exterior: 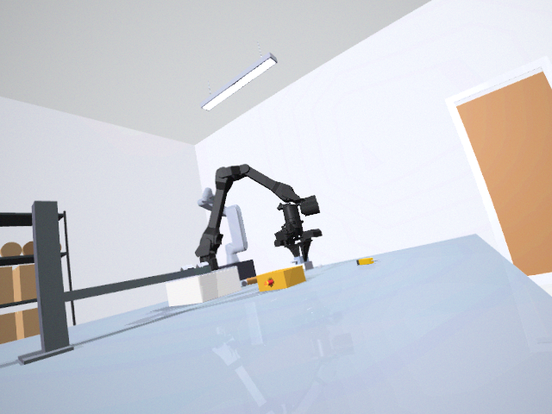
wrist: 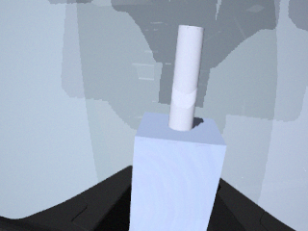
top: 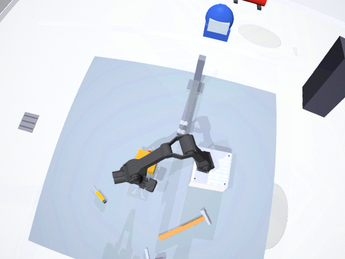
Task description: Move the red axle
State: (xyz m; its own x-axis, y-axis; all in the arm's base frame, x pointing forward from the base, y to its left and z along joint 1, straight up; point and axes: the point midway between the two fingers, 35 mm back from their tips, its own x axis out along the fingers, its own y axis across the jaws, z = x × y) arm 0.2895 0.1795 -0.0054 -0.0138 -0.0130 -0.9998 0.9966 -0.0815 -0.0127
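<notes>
My gripper tip is 130 mm to the left of the yellow beam and 30 mm above it. From my gripper tip the other things lie so: yellow tool (180 mm ahead, 120 mm to the left, 50 mm below); grey block (20 mm to the right, 10 mm above).
</notes>
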